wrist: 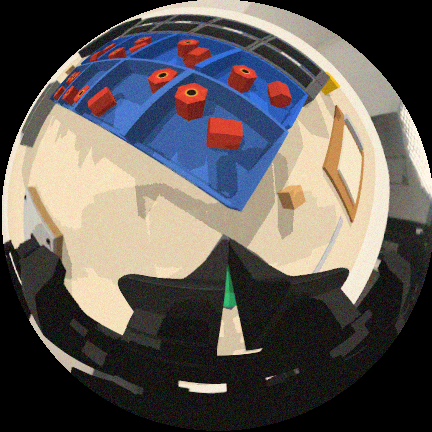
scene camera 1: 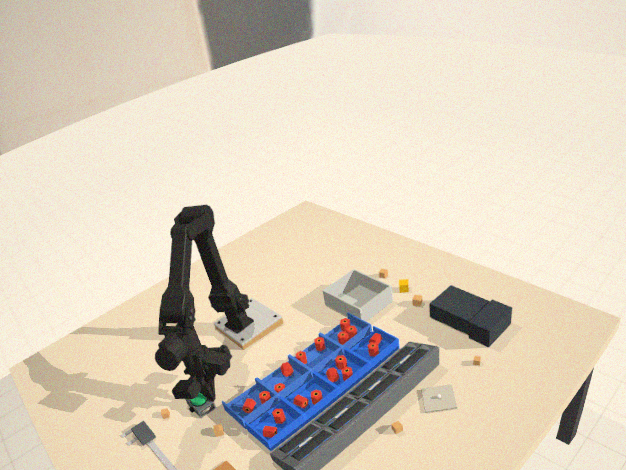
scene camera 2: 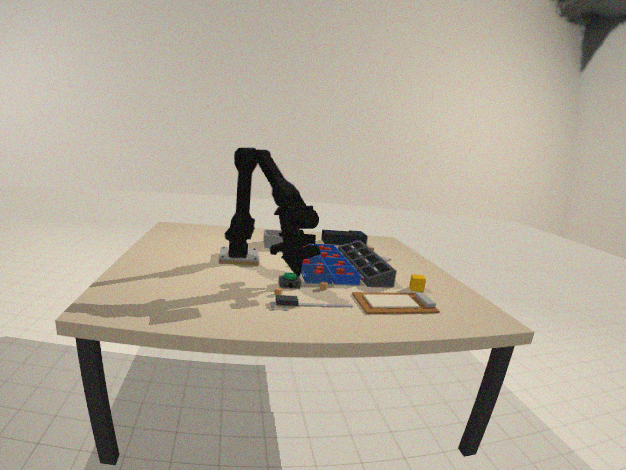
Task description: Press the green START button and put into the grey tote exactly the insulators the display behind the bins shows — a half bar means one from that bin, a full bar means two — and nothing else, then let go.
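Places are measured from the arm's base along level axes (x ahead, y right, z down), in centimetres.
Pixels of known places: gripper, between the fingertips: [wrist: 226,244] [scene camera 1: 213,400] [scene camera 2: 298,276]; arm's base, origin of its link: [scene camera 1: 239,323] [scene camera 2: 237,255].
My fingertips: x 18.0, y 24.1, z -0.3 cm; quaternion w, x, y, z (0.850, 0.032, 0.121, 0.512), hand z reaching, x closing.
For each thing: its top centre in the pictures, then the offset to it from my fingertips.
- green START button, centre of its top: [wrist: 235,292] [scene camera 1: 197,395] [scene camera 2: 290,273] dx -3.1, dy +2.3, dz -1.5 cm
- grey tote, centre of its top: [scene camera 1: 356,288] [scene camera 2: 282,233] dx +3.4, dy -51.6, dz -2.8 cm
- black box, centre of its top: [scene camera 1: 470,305] [scene camera 2: 344,232] dx +35.2, dy -60.4, dz -3.0 cm
- caliper, centre of its top: [scene camera 1: 150,450] [scene camera 2: 313,300] dx +0.2, dy +20.2, dz +0.6 cm
- clipboard, centre of its top: [wrist: 356,156] [scene camera 2: 396,298] dx +26.4, dy +18.5, dz +0.8 cm
- yellow cube, centre of its top: [wrist: 332,79] [scene camera 2: 418,276] dx +40.6, dy +5.9, dz -2.0 cm
The green START button [scene camera 1: 198,399] [scene camera 2: 289,276] [wrist: 229,292] sits on its small dark box near the bins' end. My gripper [scene camera 1: 209,397] [scene camera 2: 298,273] [wrist: 226,244] is shut and empty, pointing down, its tips low at the button and partly hiding it; contact cannot be told. Red insulators [scene camera 1: 278,415] [scene camera 2: 319,270] [wrist: 191,101] lie in the blue bins [scene camera 1: 336,393] [scene camera 2: 346,278] [wrist: 255,175]. The dark display [scene camera 1: 384,399] [scene camera 2: 381,278] [wrist: 312,87] stands behind them with white bars, their lengths unclear. The grey tote [scene camera 1: 356,309] [scene camera 2: 273,238] [wrist: 37,120] shows no insulator in scene camera 1.
A black box [scene camera 1: 457,308] [scene camera 2: 343,236] stands beyond the tote. A caliper [scene camera 1: 144,433] [scene camera 2: 286,300], a clipboard [scene camera 2: 359,303] [wrist: 330,165] and small wooden cubes [scene camera 1: 218,430] [scene camera 2: 323,285] [wrist: 291,197] lie around the button and bins. A yellow cube [scene camera 2: 417,283] stands behind the clipboard.
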